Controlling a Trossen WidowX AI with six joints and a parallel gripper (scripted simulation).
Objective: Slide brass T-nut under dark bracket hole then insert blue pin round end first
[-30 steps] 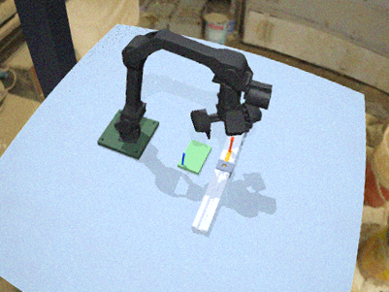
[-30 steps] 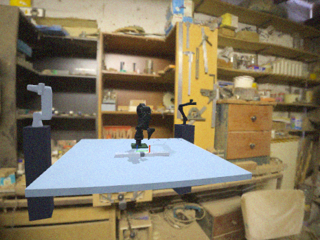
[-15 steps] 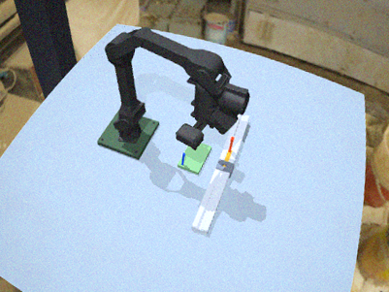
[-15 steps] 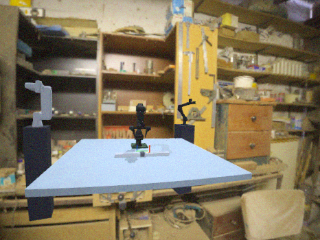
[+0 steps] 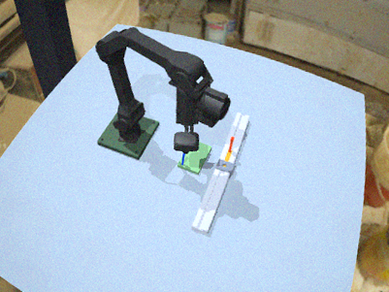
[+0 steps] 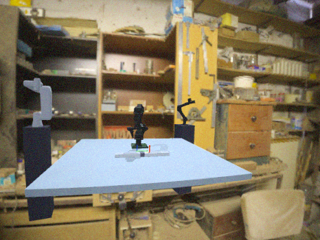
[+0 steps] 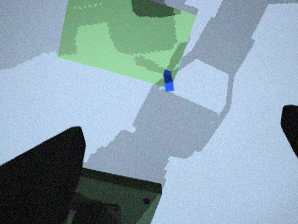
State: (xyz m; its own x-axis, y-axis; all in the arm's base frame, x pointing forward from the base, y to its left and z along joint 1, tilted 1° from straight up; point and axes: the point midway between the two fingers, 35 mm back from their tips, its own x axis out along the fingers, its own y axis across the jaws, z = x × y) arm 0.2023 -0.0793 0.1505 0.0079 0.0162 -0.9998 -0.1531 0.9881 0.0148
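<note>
My gripper tip is now 11 cm above the blue pin and 1 cm past it. From my gripper tip the other things lie so: aluminum rail 12 cm ahead, 11 cm below; then green tray 13 cm below, 2 cm to the left, 1 cm ahead.
</note>
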